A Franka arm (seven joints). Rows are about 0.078 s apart.
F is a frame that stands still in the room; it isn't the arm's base.
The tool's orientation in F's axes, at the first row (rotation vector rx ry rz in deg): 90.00 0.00 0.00
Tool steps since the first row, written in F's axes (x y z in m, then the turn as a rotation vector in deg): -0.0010 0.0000 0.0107 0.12 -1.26 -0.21; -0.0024 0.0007 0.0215 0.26 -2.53 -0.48; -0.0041 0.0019 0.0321 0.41 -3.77 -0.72; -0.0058 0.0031 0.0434 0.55 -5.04 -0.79; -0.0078 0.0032 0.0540 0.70 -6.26 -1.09; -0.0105 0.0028 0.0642 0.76 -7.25 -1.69; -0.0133 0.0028 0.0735 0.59 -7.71 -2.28
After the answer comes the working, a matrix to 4 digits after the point.
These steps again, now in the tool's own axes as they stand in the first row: -0.0010 0.0107 0.0000 0.12 -0.21 1.26; -0.0024 0.0215 -0.0007 0.26 -0.48 2.53; -0.0041 0.0321 -0.0019 0.41 -0.72 3.77; -0.0058 0.0434 -0.0031 0.55 -0.79 5.04; -0.0078 0.0540 -0.0032 0.70 -1.09 6.26; -0.0105 0.0642 -0.0028 0.76 -1.69 7.25; -0.0133 0.0735 -0.0028 0.59 -2.28 7.71
The tool's axes in the first row as the columns of a matrix, in F's axes (rounded; the answer above uses it unrounded):
1.0000 0.0000 0.0000
0.0000 0.0000 -1.0000
0.0000 1.0000 0.0000

